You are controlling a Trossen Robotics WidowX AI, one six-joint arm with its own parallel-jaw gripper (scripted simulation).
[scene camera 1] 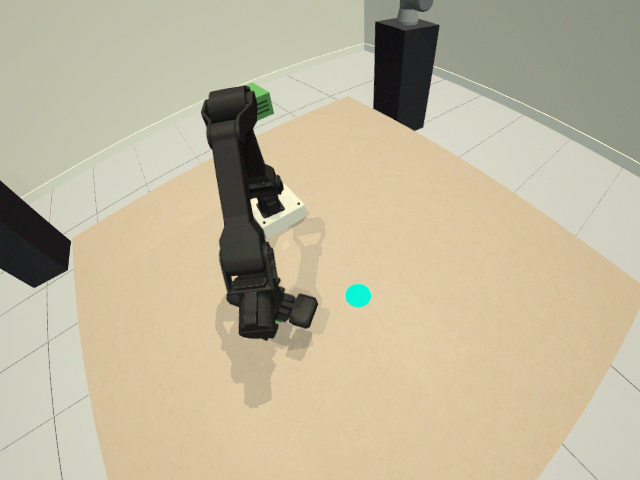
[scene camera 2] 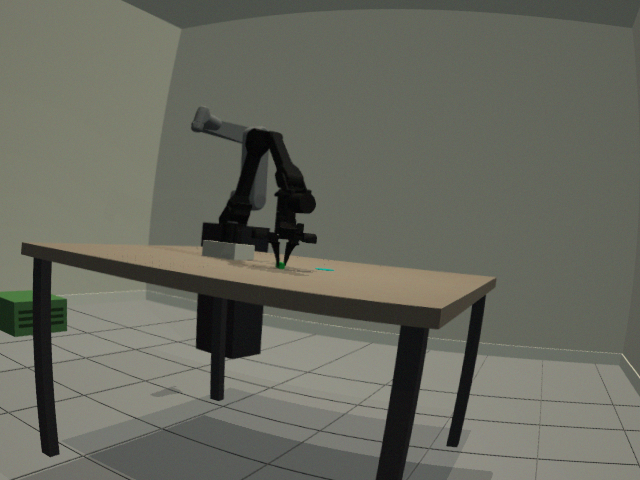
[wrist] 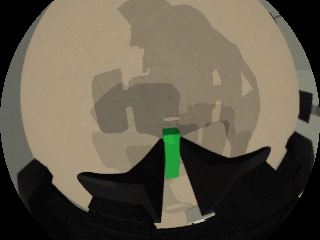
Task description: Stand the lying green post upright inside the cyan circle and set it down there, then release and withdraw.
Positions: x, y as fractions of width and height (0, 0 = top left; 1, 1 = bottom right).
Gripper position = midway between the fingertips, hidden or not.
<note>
I see my gripper (scene camera 1: 0.44, 0.66) and a green post (wrist: 0.54, 0.57).
My gripper shows as well in scene camera 2 (scene camera 2: 0.44, 0.55) and in the wrist view (wrist: 0.53, 0.59).
</note>
